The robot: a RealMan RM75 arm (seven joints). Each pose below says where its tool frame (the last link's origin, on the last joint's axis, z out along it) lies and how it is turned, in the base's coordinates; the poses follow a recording.
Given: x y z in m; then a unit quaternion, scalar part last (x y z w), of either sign.
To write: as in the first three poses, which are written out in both.
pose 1, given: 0.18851 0.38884 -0.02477 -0.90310 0.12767 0.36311 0.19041
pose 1, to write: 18.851 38.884 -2.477 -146.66 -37.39 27.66
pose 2, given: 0.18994 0.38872 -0.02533 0.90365 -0.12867 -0.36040 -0.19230
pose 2, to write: 18.994 38.872 -2.533 -146.54 -37.00 27.69
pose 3, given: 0.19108 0.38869 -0.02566 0.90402 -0.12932 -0.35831 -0.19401
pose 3, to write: 19.108 38.869 -2.566 -146.42 -36.70 27.71
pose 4, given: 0.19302 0.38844 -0.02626 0.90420 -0.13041 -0.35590 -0.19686
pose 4, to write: 19.302 38.844 -2.626 -146.15 -36.32 27.81
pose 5, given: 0.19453 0.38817 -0.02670 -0.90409 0.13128 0.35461 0.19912
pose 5, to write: 19.453 38.817 -2.670 -145.90 -36.08 27.93
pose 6, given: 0.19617 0.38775 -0.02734 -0.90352 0.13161 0.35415 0.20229
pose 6, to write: 19.617 38.775 -2.734 -145.49 -35.92 28.07
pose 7, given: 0.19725 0.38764 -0.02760 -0.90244 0.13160 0.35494 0.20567
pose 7, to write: 19.725 38.764 -2.760 -144.99 -35.91 28.26
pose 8, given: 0.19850 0.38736 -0.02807 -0.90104 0.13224 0.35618 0.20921
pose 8, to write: 19.850 38.736 -2.807 -144.42 -35.91 28.57
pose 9, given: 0.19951 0.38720 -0.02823 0.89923 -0.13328 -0.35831 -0.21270
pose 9, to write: 19.951 38.720 -2.823 -143.78 -35.99 28.99
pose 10, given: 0.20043 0.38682 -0.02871 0.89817 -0.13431 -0.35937 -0.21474
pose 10, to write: 20.043 38.682 -2.871 -143.40 -36.01 29.28
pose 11, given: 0.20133 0.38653 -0.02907 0.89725 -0.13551 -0.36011 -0.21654
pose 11, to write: 20.133 38.653 -2.907 -143.07 -35.98 29.55
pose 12, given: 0.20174 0.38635 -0.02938 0.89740 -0.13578 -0.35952 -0.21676
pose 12, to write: 20.174 38.635 -2.938 -143.07 -35.90 29.56
